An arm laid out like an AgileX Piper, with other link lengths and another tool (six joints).
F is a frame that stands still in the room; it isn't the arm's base.
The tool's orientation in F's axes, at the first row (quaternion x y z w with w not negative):
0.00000, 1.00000, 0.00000, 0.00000
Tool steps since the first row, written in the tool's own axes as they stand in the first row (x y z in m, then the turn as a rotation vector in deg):
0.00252, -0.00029, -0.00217, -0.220, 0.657, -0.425
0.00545, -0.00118, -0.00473, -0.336, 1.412, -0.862
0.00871, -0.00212, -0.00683, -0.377, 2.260, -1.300
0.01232, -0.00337, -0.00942, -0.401, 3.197, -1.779
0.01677, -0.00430, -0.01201, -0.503, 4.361, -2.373
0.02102, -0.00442, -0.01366, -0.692, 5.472, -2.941
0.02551, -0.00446, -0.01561, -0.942, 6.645, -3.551
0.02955, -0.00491, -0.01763, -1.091, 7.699, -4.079
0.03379, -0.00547, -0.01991, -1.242, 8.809, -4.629
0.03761, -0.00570, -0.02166, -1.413, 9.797, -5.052
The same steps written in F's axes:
-0.00252, -0.00029, 0.00217, 0.220, 0.657, 0.425
-0.00545, -0.00118, 0.00473, 0.336, 1.412, 0.862
-0.00871, -0.00212, 0.00683, 0.377, 2.260, 1.300
-0.01232, -0.00337, 0.00942, 0.401, 3.197, 1.779
-0.01677, -0.00430, 0.01201, 0.503, 4.361, 2.373
-0.02102, -0.00442, 0.01366, 0.692, 5.472, 2.941
-0.02551, -0.00446, 0.01561, 0.942, 6.645, 3.551
-0.02955, -0.00491, 0.01763, 1.091, 7.699, 4.079
-0.03379, -0.00547, 0.01991, 1.242, 8.809, 4.629
-0.03761, -0.00570, 0.02166, 1.413, 9.797, 5.052

